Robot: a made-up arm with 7 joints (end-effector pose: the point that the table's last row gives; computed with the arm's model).
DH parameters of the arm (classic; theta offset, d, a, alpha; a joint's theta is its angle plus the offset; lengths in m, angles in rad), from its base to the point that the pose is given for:
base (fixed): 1.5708 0.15 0 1.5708
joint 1: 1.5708 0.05 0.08 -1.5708
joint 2: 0 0.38 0.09 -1.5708
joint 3: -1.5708 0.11 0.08 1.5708
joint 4: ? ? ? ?
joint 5: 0 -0.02 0.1 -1.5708
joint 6: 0 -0.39 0.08 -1.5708
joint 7: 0 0.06 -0.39 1.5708
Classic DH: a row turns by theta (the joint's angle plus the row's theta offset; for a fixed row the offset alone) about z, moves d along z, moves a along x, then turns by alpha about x.
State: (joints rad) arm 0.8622 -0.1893 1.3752 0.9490 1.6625 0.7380 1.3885
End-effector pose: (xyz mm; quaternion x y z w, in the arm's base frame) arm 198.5 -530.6 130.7 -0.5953 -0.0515 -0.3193 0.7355
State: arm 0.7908 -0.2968 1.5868 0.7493 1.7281 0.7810 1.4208
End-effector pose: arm 237.7 -431.0 148.5 -0.7155 -0.1306 -0.1700 0.6649
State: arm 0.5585 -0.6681 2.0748 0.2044 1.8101 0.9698 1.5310
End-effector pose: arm 190.7 -279.8 38.3 -0.8755 -0.2185 0.2699 0.3360
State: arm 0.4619 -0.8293 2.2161 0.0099 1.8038 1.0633 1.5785
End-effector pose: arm 130.1 -301.6 3.1 -0.8663 -0.2193 0.4107 0.1808
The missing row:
joint 4: -1.5708 0 0.24 -1.5708
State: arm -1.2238 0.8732 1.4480 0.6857 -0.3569 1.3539 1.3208
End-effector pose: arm -127.2 203.1 684.6 -0.7290 0.1613 -0.5590 0.3606
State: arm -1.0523 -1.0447 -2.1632 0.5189 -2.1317 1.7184 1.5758
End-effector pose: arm 125.4 -171.6 394.9 0.5330 -0.1165 0.8068 0.2270
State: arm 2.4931 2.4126 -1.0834 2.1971 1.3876 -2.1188 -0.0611
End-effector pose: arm 624.6 615.2 -625.4 0.0755 -0.6144 -0.0692 0.7823
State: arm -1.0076 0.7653 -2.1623 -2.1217 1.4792 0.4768 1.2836
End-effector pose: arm -273.0 -265.3 547.7 0.2932 -0.6408 0.7089 0.0303
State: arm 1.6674 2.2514 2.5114 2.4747 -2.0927 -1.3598 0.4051
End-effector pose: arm -199.5 16.6 40.0 -0.6409 0.3624 0.2625 0.6237
